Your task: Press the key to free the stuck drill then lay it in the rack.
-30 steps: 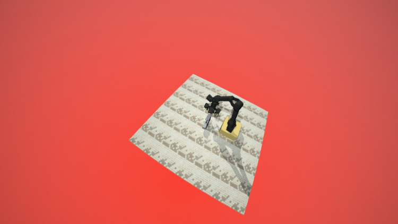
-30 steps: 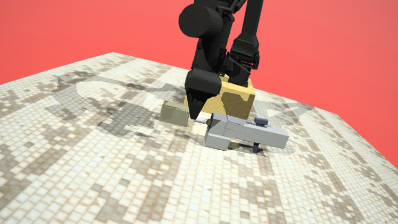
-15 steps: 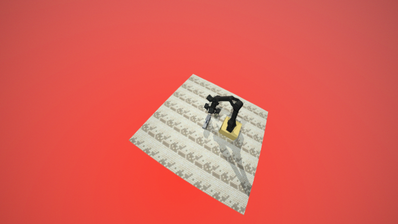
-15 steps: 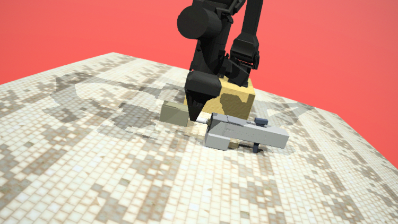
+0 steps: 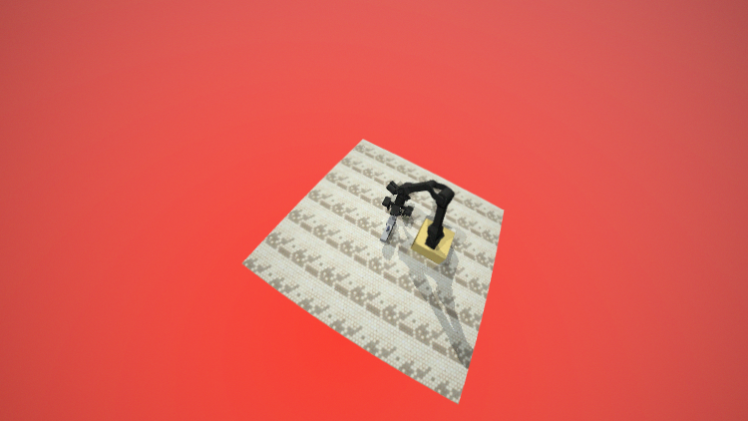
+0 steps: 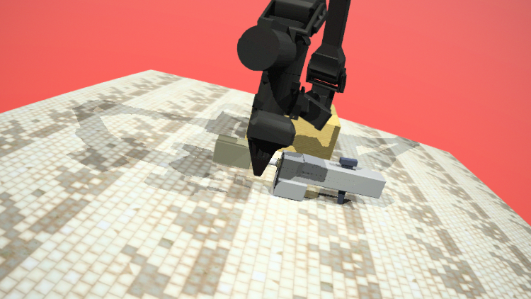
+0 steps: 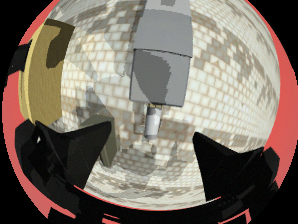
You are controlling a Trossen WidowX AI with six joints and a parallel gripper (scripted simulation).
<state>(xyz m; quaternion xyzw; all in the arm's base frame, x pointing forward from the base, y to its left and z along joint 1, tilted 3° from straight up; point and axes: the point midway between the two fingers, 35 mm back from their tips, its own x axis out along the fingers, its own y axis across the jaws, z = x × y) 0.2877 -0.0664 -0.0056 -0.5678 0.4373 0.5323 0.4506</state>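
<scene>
My gripper tip is now 60 mm to the right of the drill, 20 mm past it and 10 mm below it. From my gripper tip the other things lie so: dark key 140 mm to the left, 30 mm behind, 10 mm above; then grey housing 120 mm to the left, 30 mm behind; then rack 70 mm behind, 60 mm to the right, 20 mm below.
</scene>
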